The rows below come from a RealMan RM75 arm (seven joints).
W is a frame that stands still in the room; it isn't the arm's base.
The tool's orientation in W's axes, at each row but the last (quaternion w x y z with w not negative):
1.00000, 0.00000, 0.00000, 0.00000
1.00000, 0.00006, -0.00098, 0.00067
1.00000, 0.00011, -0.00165, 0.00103
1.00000, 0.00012, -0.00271, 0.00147
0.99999, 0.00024, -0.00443, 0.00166
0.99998, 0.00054, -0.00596, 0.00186
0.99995, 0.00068, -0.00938, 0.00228
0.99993, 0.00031, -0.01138, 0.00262
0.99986, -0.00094, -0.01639, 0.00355
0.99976, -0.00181, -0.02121, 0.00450
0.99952, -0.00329, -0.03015, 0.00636
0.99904, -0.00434, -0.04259, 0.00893
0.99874, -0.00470, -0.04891, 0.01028
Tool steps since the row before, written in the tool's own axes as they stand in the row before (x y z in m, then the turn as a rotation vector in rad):
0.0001, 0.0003, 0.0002, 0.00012, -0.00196, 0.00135
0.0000, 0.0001, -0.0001, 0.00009, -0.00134, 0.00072
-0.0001, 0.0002, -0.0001, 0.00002, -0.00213, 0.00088
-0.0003, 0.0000, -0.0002, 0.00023, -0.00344, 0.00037
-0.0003, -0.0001, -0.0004, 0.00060, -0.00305, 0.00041
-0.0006, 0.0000, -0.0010, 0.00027, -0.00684, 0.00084
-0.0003, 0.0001, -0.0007, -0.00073, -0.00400, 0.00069
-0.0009, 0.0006, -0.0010, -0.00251, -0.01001, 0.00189
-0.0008, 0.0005, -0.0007, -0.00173, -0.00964, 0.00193
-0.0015, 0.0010, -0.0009, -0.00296, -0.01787, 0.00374
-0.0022, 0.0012, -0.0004, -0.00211, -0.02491, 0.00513
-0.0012, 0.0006, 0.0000, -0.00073, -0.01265, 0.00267
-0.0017, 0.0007, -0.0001, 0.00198, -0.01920, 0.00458
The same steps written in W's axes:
0.0001, 0.0003, 0.0002, 0.00012, -0.00196, 0.00135
0.0000, 0.0001, -0.0001, 0.00009, -0.00134, 0.00072
-0.0001, 0.0002, -0.0001, 0.00002, -0.00213, 0.00088
-0.0003, 0.0000, -0.0002, 0.00024, -0.00344, 0.00037
-0.0003, -0.0001, -0.0004, 0.00061, -0.00305, 0.00041
-0.0006, 0.0000, -0.0010, 0.00029, -0.00684, 0.00084
-0.0003, 0.0001, -0.0007, -0.00072, -0.00400, 0.00067
-0.0009, 0.0006, -0.0010, -0.00250, -0.01002, 0.00183
-0.0008, 0.0005, -0.0007, -0.00172, -0.00965, 0.00189
-0.0015, 0.0010, -0.0010, -0.00296, -0.01788, 0.00368
-0.0022, 0.0012, -0.0005, -0.00210, -0.02490, 0.00517
-0.0012, 0.0006, -0.0001, -0.00073, -0.01264, 0.00272
-0.0017, 0.0007, -0.0003, 0.00191, -0.01912, 0.00495

